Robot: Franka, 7 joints.
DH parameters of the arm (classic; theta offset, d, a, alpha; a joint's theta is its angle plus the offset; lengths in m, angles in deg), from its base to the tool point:
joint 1: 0 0.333 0 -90
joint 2: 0 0 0 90
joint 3: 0 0.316 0.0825 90
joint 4: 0 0 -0.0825 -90
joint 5: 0 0.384 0 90
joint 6: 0 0 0.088 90
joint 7: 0 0.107 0 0
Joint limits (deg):
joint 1: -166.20..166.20
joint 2: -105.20..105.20
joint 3: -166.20..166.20
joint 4: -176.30..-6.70
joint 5: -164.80..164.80
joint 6: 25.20..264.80
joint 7: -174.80..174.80
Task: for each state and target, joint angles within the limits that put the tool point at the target. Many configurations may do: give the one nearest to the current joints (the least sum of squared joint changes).
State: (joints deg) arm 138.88 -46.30 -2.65 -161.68 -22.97 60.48 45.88
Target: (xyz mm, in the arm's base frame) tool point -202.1 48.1 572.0
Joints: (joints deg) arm 152.68 -55.76 16.69 -140.24 -17.86 63.35 45.88
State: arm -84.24 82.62 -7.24 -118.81 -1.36 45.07 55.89
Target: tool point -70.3 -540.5 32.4
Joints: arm -85.71 65.98 -11.75 -76.49 -3.47 66.21 55.89
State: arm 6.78 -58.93 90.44 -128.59 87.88 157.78 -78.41
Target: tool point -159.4 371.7 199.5
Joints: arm 24.99 -52.66 108.06 -149.82 89.59 153.76 -78.41
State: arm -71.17 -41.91 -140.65 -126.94 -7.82 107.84 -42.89
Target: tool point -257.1 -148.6 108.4
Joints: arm -52.63 -55.11 -124.09 -146.56 -3.93 105.56 -42.89
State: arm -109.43 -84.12 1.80 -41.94 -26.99 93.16 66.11
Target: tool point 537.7 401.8 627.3
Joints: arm -132.95 -103.24 20.77 -50.94 -20.79 79.15 66.11
